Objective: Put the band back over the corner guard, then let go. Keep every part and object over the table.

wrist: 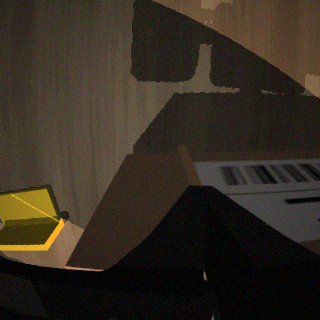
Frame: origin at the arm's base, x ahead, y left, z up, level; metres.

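Where they show: gripper, fingertip midpoint: [198,196].
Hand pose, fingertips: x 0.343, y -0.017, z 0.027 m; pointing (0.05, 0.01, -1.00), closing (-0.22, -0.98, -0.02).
Things, the pixels of their top centre, and the offset from my fingertips. "pt": a spot on its surface instead. Level surfaces: height alone.
- band, surface spot: [185,161] pt dx -0.013, dy +0.005, dz -0.077 m
- brown box, surface spot: [135,205] pt dx -0.015, dy +0.031, dz -0.029 m
- label, surface spot: [265,210] pt dx -0.024, dy -0.031, dz -0.021 m
- tray, surface spot: [31,206] pt dx -0.052, dy +0.166, dz -0.121 m
- wooden table, its level: dz -0.128 m
The band [185,161] shows as a narrow tan-brown strip on the brown box [135,205], along the left edge of its grey-white label. Its lower part is hidden behind the fingers. My gripper [198,196] is shut and empty. Its dark fingertips appear in front of the lower end of the visible strip, over the label's left edge; whether they touch the strip or the box cannot be told. I cannot make out for certain which part is the corner guard.
The label [265,210] has a blurred barcode and dark lines. A yellow open-sided piece or tray [31,206] lies left of the box on the wooden table [75,125]. Broad dark shadows fall beyond the box. The dark gripper body covers the bottom of the view.
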